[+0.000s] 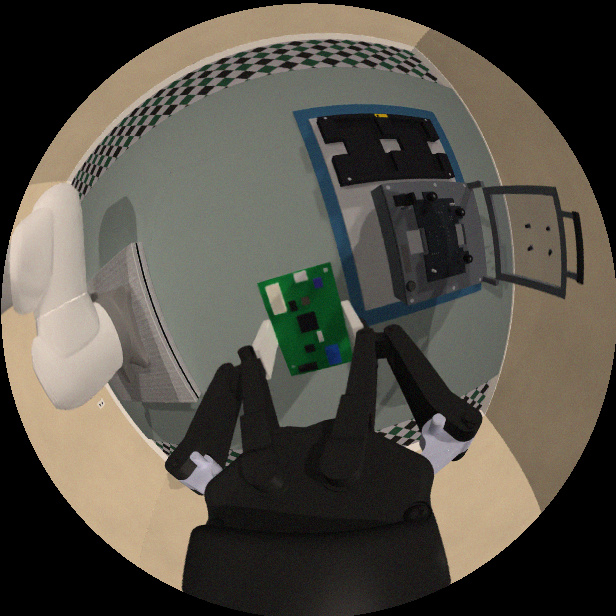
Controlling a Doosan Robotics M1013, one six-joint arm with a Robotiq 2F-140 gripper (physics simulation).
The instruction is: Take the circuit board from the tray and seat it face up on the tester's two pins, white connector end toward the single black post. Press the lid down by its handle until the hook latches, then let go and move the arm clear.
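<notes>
My gripper (pixel 307 339) is shut on the green circuit board (pixel 305 317). Its white finger pads clamp the board's two long edges and hold it face up, high above the grey table. The board carries white connectors at its far end and black chips and blue parts in the middle. The tester (pixel 428 241) lies up and to the right, a grey block with a black nest and black posts on top. Its framed lid (pixel 525 238) is swung open to the right, handle (pixel 574 247) at the far right. The black tray (pixel 382 146) lies behind the tester and is empty.
Tester and tray rest on a grey plate with a blue border (pixel 340 229). The grey table (pixel 229 189) has a checkered rim (pixel 229 66). The white robot arm (pixel 57 287) and its grey base (pixel 135 327) stand at the left. Beige floor surrounds the table.
</notes>
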